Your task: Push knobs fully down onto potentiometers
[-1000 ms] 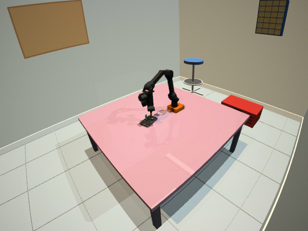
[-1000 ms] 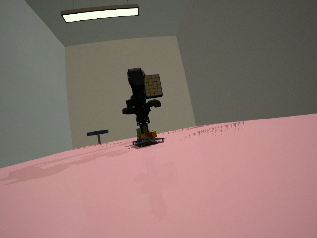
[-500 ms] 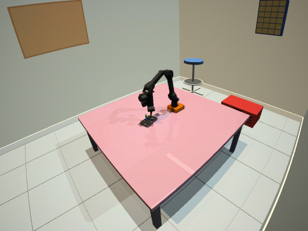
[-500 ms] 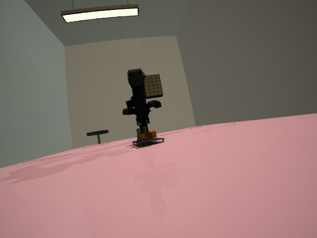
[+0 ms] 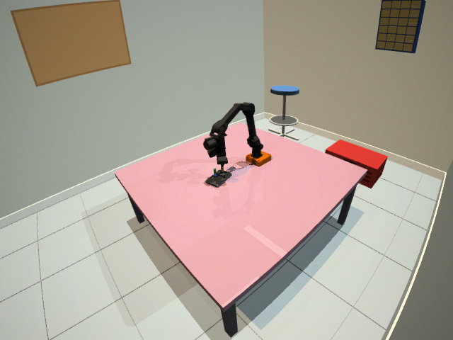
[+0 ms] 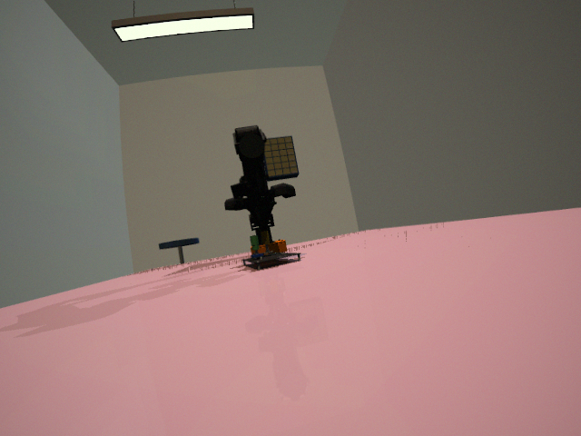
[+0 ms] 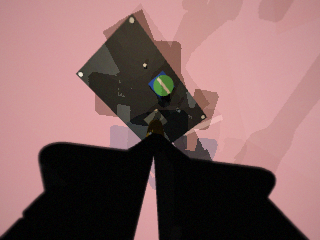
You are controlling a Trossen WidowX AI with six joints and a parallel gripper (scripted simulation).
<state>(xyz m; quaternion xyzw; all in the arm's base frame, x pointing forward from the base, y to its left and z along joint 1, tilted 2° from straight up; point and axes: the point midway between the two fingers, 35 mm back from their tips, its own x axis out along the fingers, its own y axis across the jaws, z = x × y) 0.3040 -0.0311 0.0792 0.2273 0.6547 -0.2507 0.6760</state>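
My gripper tip is 1 cm above the yellow-brown knob. Also, from my gripper tip: green knob (4 cm ahead, 3 cm to the right, 2 cm below).
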